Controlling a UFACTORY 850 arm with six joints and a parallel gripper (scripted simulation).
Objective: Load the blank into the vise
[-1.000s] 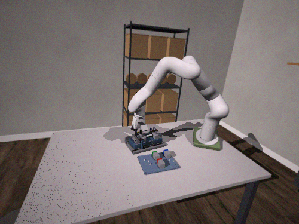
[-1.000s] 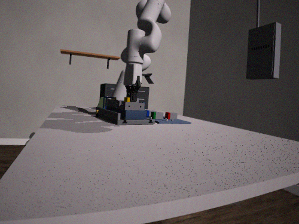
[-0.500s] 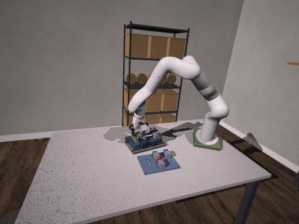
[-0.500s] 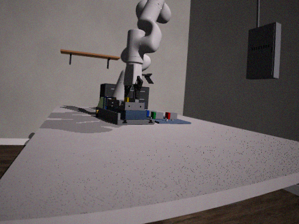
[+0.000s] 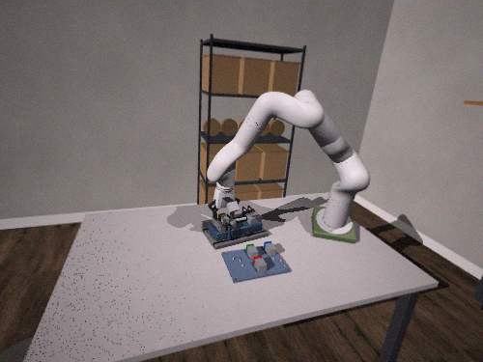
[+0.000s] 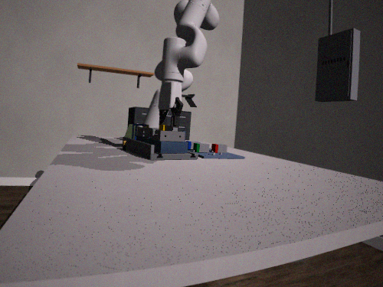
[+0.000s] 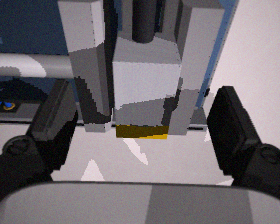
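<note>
My gripper is now 50 mm to the right of the dark work-stop rod, 30 mm above it and 10 mm past it. The rest, counted from my hand: green-ended blank (190 mm to the left, 90 mm below, 90 mm behind); then red-ended blank (280 mm to the left, 90 mm below, 90 mm behind); then blue-ended blank (190 mm to the left, 180 mm behind, 90 mm below).
</note>
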